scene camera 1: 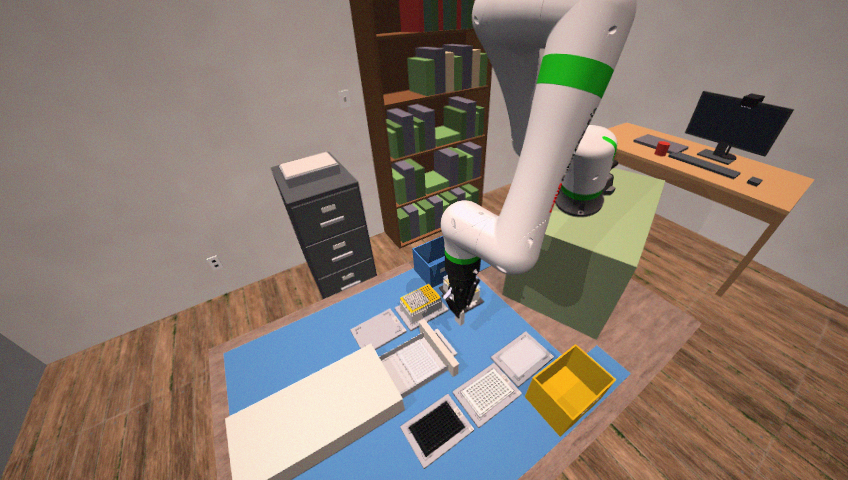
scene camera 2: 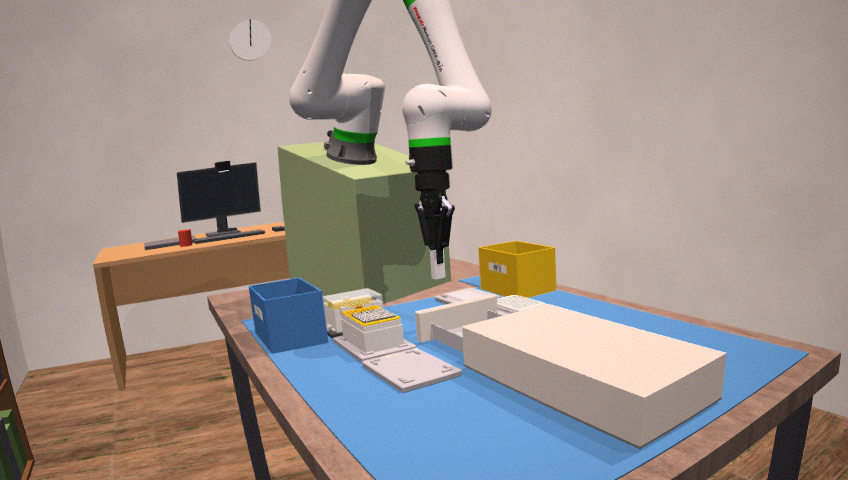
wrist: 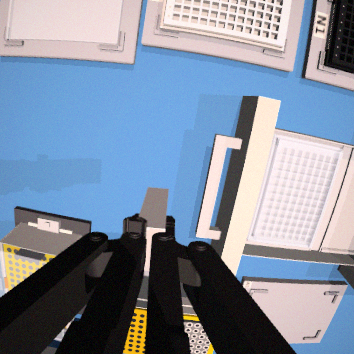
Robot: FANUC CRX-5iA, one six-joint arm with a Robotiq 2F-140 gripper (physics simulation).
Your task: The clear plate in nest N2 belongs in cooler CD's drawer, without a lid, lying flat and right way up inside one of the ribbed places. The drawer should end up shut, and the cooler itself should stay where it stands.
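Frame: origin at the arm's base, x ahead, y left, z up, level; centimetres.
Where they show: gripper, fingertip midpoint: (scene camera 1: 459,322) (scene camera 2: 438,277) (wrist: 156,204); arm's base, link origin: (scene camera 1: 578,199) (scene camera 2: 351,157).
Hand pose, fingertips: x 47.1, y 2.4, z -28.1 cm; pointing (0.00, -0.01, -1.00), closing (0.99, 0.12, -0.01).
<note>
Each offset is from my fingertips to the centre of the thing. "pt": to the spot under its first point.
The clear plate {dz -9.3, dx +15.4, dy +0.5 cm} (scene camera 1: 420,360) (wrist: 298,192) lies flat in the open drawer, in the place nearest its front panel (scene camera 1: 437,346) (scene camera 2: 455,317) (wrist: 254,175); the panel hides it in scene camera 2. The drawer stands out of the cream cooler body {pt dz -3.1, dx +47.5, dy +2.8 cm} (scene camera 1: 315,410) (scene camera 2: 595,350). Its handle {pt dz -6.9, dx +5.0, dy -0.5 cm} (wrist: 209,192) is on the panel's outer side. The nest plate {dz -10.6, dx +22.0, dy -17.8 cm} (scene camera 1: 379,328) (scene camera 2: 411,367) (wrist: 295,310) beside the drawer holds no plate. My gripper (scene camera 1: 460,318) (scene camera 2: 437,270) (wrist: 156,204) is shut and empty, above the mat, out in front of the panel and handle, touching neither.
Yellow tip racks {dz -7.0, dx +4.3, dy -18.5 cm} (scene camera 1: 420,299) (scene camera 2: 370,315) and a blue bin {dz -5.4, dx -12.7, dy -33.1 cm} (scene camera 1: 429,261) (scene camera 2: 288,315) stand near the gripper. Across the mat are a white plate {dz -9.5, dx +2.7, dy +19.1 cm} (scene camera 1: 487,392) (wrist: 225,20), a black plate {dz -9.5, dx +20.4, dy +20.1 cm} (scene camera 1: 439,427) (wrist: 344,40), a pale flat piece {dz -9.8, dx -14.1, dy +15.8 cm} (scene camera 1: 522,355) (wrist: 65,20) and a yellow bin {dz -5.4, dx -15.6, dy +31.8 cm} (scene camera 1: 571,380) (scene camera 2: 517,270).
</note>
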